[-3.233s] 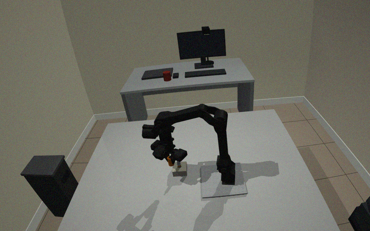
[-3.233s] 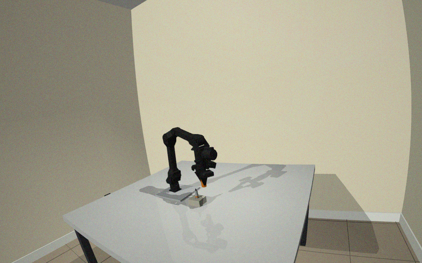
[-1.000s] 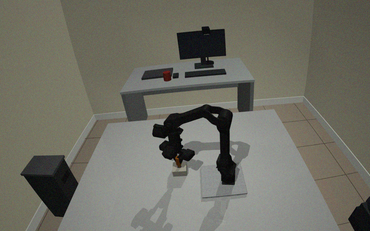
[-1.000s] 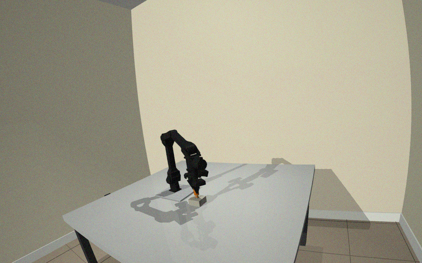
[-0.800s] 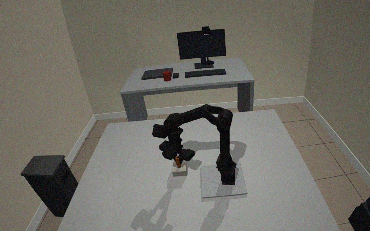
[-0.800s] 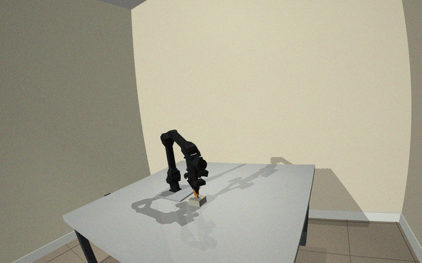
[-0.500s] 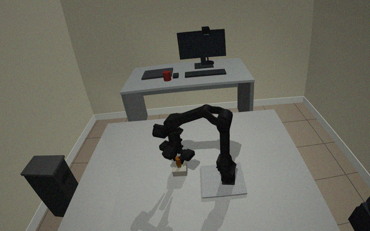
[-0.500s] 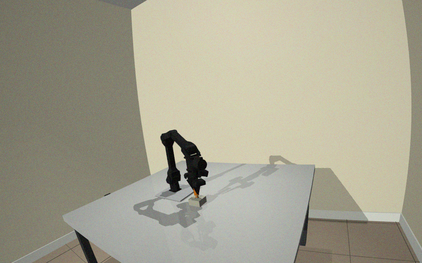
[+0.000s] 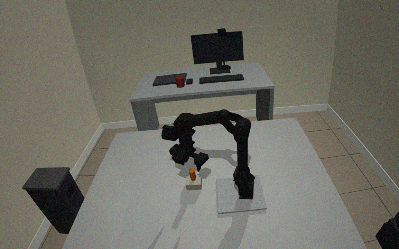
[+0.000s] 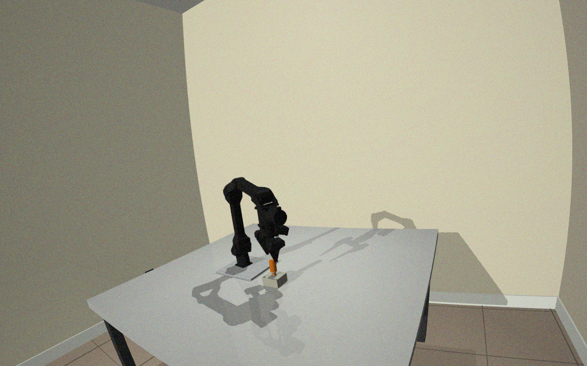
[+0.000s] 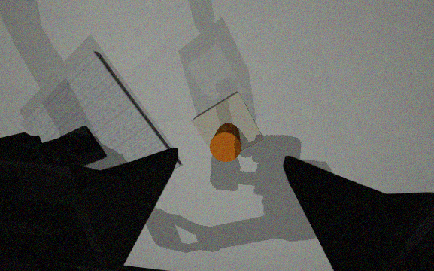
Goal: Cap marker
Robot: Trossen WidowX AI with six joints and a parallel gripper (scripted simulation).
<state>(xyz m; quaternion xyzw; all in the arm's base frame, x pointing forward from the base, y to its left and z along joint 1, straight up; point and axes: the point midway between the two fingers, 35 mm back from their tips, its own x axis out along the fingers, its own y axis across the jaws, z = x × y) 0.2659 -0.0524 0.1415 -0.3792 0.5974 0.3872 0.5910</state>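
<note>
Now: the orange cap 4 cm below my gripper tip.
</note>
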